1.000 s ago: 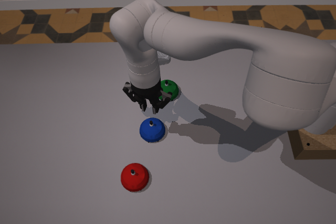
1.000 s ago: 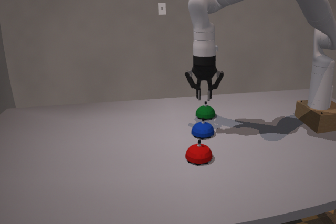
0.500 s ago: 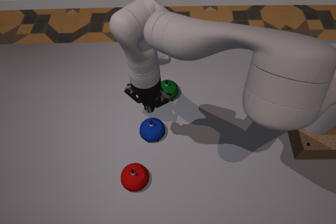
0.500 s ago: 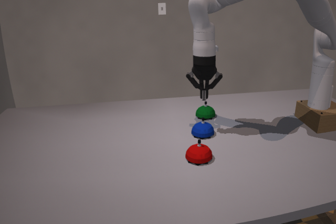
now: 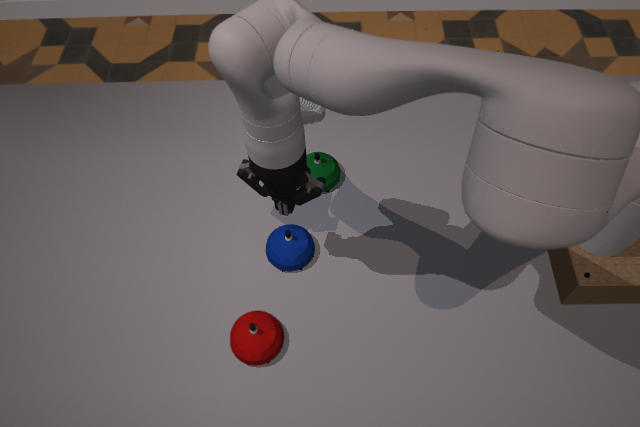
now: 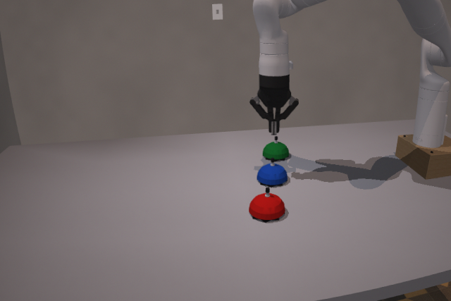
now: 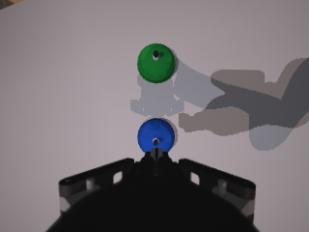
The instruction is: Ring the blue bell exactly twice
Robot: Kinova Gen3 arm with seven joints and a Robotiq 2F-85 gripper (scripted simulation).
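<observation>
My hand is 110 mm above the blue bell. The rest, counted from my hand: green bell 150 mm to the right, 110 mm below, 60 mm behind; red bell 150 mm to the left, 110 mm below, 60 mm ahead.
</observation>
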